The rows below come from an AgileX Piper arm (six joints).
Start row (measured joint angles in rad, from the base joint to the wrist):
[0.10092 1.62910 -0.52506 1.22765 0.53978 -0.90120]
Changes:
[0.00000 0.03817 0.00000 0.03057 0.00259 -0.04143]
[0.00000 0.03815 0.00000 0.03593 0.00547 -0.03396]
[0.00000 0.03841 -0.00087 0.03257 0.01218 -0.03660]
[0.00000 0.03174 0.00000 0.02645 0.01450 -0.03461]
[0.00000 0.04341 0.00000 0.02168 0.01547 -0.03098]
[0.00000 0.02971 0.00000 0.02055 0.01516 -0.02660]
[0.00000 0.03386 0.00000 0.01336 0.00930 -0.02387]
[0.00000 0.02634 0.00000 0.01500 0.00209 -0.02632]
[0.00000 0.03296 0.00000 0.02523 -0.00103 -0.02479]
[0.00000 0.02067 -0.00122 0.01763 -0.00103 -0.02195]
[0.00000 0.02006 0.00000 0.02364 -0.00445 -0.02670]
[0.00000 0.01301 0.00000 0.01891 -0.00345 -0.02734]
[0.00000 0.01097 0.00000 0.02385 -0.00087 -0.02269]
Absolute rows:
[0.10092 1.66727 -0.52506 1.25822 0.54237 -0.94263]
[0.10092 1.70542 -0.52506 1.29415 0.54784 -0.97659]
[0.10092 1.74383 -0.52593 1.32672 0.56002 -1.01319]
[0.10092 1.77557 -0.52593 1.35317 0.57452 -1.04780]
[0.10092 1.81898 -0.52593 1.37485 0.58999 -1.07878]
[0.10092 1.84869 -0.52593 1.39540 0.60515 -1.10538]
[0.10092 1.88255 -0.52593 1.40876 0.61445 -1.12925]
[0.10092 1.90889 -0.52593 1.42376 0.61654 -1.15557]
[0.10092 1.94185 -0.52593 1.44899 0.61551 -1.18036]
[0.10092 1.96252 -0.52715 1.46662 0.61448 -1.20231]
[0.10092 1.98258 -0.52715 1.49026 0.61003 -1.22901]
[0.10092 1.99559 -0.52715 1.50917 0.60658 -1.25635]
[0.10092 2.00656 -0.52715 1.53302 0.60571 -1.27904]

